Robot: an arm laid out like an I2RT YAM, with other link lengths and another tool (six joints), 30 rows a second.
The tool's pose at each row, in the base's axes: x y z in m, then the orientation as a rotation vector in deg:
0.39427, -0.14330, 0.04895, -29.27, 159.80, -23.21
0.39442, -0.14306, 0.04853, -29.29, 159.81, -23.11
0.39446, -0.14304, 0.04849, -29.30, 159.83, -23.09
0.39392, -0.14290, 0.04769, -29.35, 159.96, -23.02
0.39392, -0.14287, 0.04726, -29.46, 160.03, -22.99
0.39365, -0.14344, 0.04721, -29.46, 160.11, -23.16
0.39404, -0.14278, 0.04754, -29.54, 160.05, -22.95
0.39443, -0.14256, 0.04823, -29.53, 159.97, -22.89
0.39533, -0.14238, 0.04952, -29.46, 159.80, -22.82
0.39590, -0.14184, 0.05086, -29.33, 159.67, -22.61
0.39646, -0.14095, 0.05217, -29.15, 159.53, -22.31
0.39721, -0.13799, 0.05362, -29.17, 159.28, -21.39
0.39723, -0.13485, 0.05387, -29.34, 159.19, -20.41
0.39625, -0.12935, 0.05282, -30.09, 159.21, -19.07
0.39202, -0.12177, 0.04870, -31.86, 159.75, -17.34
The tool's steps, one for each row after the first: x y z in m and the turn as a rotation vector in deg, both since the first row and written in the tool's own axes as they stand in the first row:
-0.00013, 0.00030, 0.00038, -0.07, -0.01, 0.00
-0.00017, 0.00032, 0.00043, -0.09, 0.00, -0.01
0.00044, 0.00087, 0.00096, -0.17, 0.11, -0.03
0.00052, 0.00103, 0.00135, -0.22, 0.18, -0.11
0.00099, 0.00062, 0.00144, -0.13, 0.29, -0.13
0.00032, 0.00099, 0.00111, -0.26, 0.19, -0.16
-0.00027, 0.00085, 0.00055, -0.28, 0.10, -0.14
-0.00143, 0.00032, -0.00039, -0.27, -0.08, -0.09
-0.00243, 0.00021, -0.00157, -0.36, -0.27, 0.03
-0.00356, 0.00042, -0.00280, -0.50, -0.48, 0.19
-0.00567, 0.00239, -0.00455, -1.03, -0.94, 0.28
-0.00694, 0.00513, -0.00547, -1.67, -1.25, 0.27
-0.00791, 0.01070, -0.00603, -2.64, -1.49, -0.10
-0.00609, 0.02010, -0.00525, -4.12, -1.23, -1.14

